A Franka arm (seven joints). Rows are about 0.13 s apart.
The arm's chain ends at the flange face. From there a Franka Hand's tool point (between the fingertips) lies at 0.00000 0.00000 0.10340 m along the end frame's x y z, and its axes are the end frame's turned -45 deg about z.
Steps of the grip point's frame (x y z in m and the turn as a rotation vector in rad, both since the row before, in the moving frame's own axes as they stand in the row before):
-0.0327, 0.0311, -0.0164, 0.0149, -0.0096, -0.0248
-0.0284, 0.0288, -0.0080, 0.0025, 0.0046, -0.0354
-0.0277, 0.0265, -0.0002, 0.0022, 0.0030, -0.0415
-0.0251, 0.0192, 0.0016, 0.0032, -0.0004, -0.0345
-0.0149, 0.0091, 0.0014, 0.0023, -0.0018, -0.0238
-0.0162, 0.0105, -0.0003, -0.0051, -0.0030, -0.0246
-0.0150, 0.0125, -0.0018, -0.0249, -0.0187, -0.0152
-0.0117, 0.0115, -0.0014, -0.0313, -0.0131, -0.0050
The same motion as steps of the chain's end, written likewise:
0.0007, 0.0455, -0.0164, 0.0037, -0.0173, -0.0248
0.0001, 0.0410, -0.0080, 0.0050, 0.0015, -0.0354
-0.0009, 0.0387, -0.0002, 0.0037, 0.0006, -0.0415
-0.0039, 0.0315, 0.0016, 0.0020, -0.0025, -0.0345
-0.0038, 0.0170, 0.0014, 0.0004, -0.0029, -0.0238
-0.0042, 0.0183, -0.0003, -0.0057, 0.0015, -0.0246
-0.0022, 0.0163, -0.0017, -0.0308, 0.0044, -0.0152
-0.0015, 0.0132, -0.0013, -0.0314, 0.0129, -0.0050

